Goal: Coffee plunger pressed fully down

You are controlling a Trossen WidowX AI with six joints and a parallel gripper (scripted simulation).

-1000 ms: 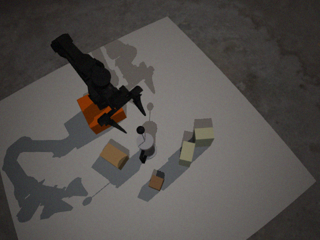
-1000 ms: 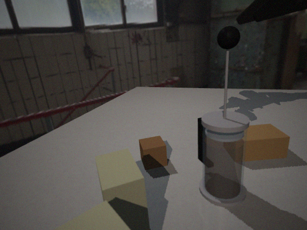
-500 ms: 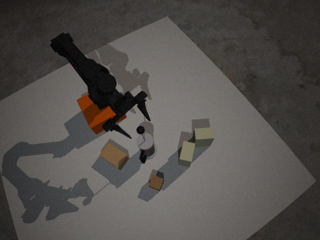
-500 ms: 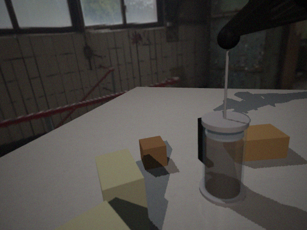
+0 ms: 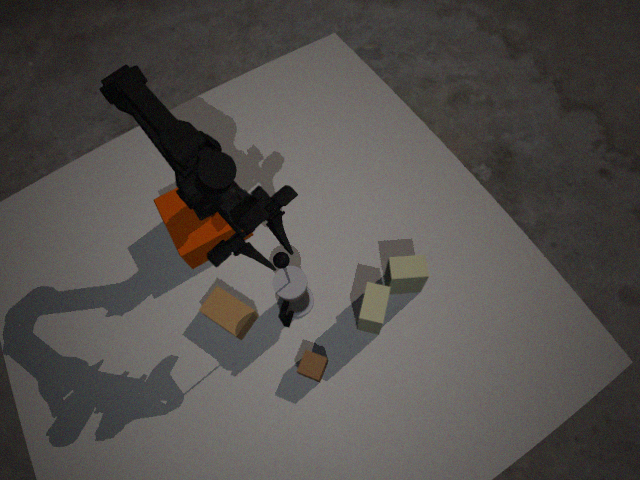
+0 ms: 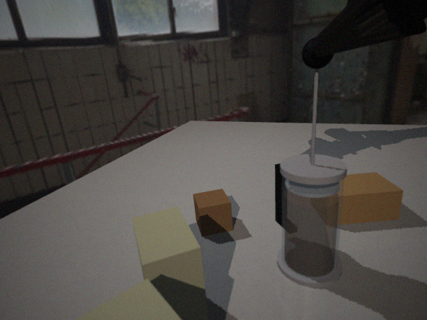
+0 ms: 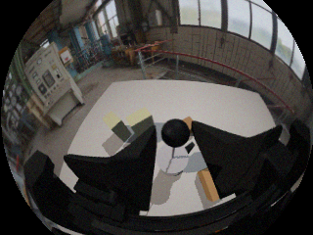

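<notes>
My gripper tip is now 130 mm above the coffee press and 10 mm to the left of it. Also, from my gripper tip: small brown cube 230 mm below, 140 mm ahead, 50 mm to the right.
</notes>
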